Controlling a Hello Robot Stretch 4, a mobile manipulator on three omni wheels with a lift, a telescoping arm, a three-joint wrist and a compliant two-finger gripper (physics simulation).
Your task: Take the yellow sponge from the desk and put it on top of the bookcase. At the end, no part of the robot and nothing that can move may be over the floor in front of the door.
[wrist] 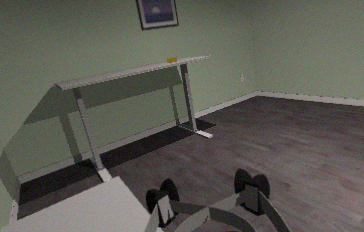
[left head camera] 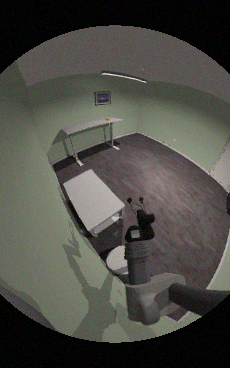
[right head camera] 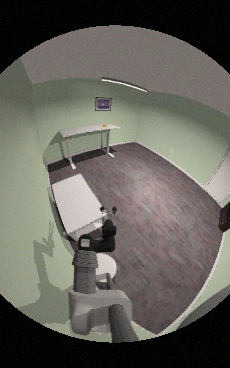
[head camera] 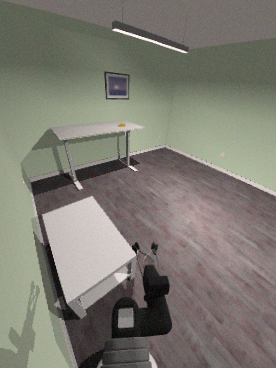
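Seen in the pictures: gripper, fingertip midpoint: (wrist: 205, 188) (left head camera: 134, 197) (right head camera: 107, 206) (head camera: 144, 243); robot's base, origin of the base link: (left head camera: 121, 259) (right head camera: 100, 266).
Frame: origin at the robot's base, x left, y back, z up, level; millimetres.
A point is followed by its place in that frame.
Observation:
The yellow sponge (head camera: 122, 125) {x 83, y -2869, z 940 mm} (left head camera: 107, 119) {x 70, y -2867, z 928 mm} (right head camera: 104, 126) {x 78, y -2874, z 940 mm} (wrist: 172, 60) {x 79, y -2870, z 939 mm} lies on top of the white desk (head camera: 90, 131) {x 589, y -2444, z 922 mm} (left head camera: 85, 125) {x 591, y -2445, z 922 mm} (right head camera: 80, 131) {x 588, y -2302, z 922 mm} (wrist: 115, 74) {x 613, y -2453, z 922 mm}, toward its right end, by the far wall. My gripper (head camera: 145, 247) {x -85, y -459, z 932 mm} (left head camera: 135, 199) {x -85, y -459, z 932 mm} (right head camera: 108, 209) {x -85, y -459, z 932 mm} (wrist: 205, 188) {x -85, y -459, z 932 mm} is open and empty, its two fingertips apart. It is well short of the desk, near the right corner of a nearer white table. I cannot make out the bookcase for certain.
The nearer white table (head camera: 85, 240) {x 355, y -813, z 422 mm} (left head camera: 92, 197) {x 331, y -817, z 422 mm} (right head camera: 77, 200) {x 323, y -840, z 422 mm} (wrist: 90, 210) {x 468, y -1142, z 422 mm} stands along the left wall, close to my arm. A dark brown piece (right head camera: 225, 218) {x -3410, y -281, z 86 mm} shows at the right edge, beside a pale panel (right head camera: 219, 185) {x -3410, y -1233, z 473 mm} in the right wall. A picture (head camera: 117, 86) {x 195, y -3457, z 1569 mm} hangs above the desk.

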